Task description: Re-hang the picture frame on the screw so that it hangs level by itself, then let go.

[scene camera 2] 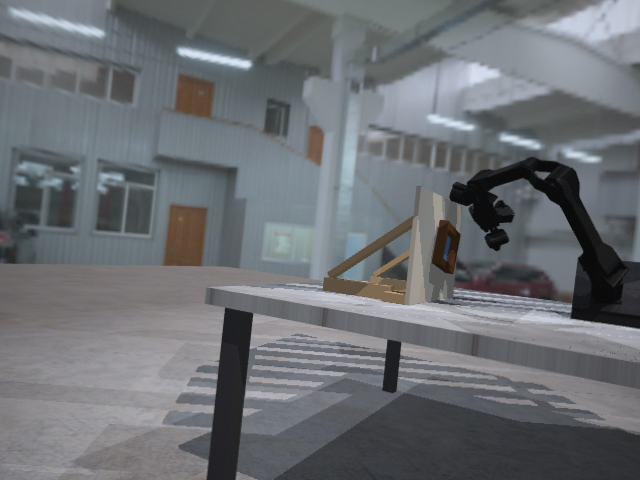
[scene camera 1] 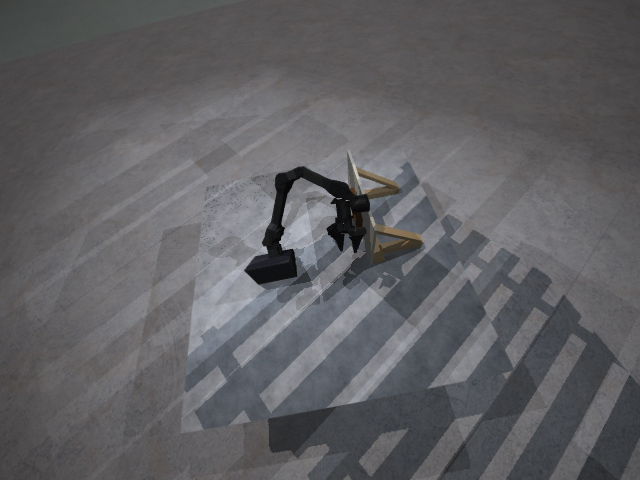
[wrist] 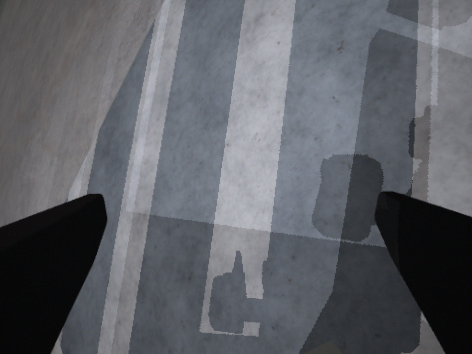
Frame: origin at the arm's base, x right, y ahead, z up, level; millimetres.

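Seen in the pictures: gripper, fingertip midpoint: [scene camera 1: 348, 252] [wrist: 242, 206]; arm's base at its link origin: [scene camera 2: 606, 294] [scene camera 1: 275, 255].
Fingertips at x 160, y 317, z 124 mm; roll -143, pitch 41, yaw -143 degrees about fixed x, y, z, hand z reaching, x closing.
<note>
Offsets run from my fingertips to a thing's middle. "pt": to the spot under its first point.
The brown picture frame {dx -220, dy +114, dz -41 mm} [scene camera 1: 358, 220] [scene camera 2: 439, 246], with a blue picture inside, is against the front face of the upright pale panel {pt dx -417, dy +188, dz +25 mm} [scene camera 1: 352, 167] [scene camera 2: 419, 248]. It looks somewhat tilted in scene camera 2. The screw cannot be made out. My gripper [scene camera 1: 348, 251] [scene camera 2: 497, 238] [wrist: 242, 206] is open and empty, with its fingers pointing down. It is in front of the panel, apart from the frame, and partly covers the frame in scene camera 1. In the wrist view the grey table top shows between the wide-set fingers; the frame does not show there.
Wooden braces [scene camera 1: 400, 231] [scene camera 2: 372, 248] support the panel from behind on the grey table [scene camera 1: 310, 387] [scene camera 2: 336, 322]. The arm's black base [scene camera 1: 271, 268] [scene camera 2: 633, 294] stands on the panel's front side. The arm arches over from it. Striped shadows lie across the table and floor.
</note>
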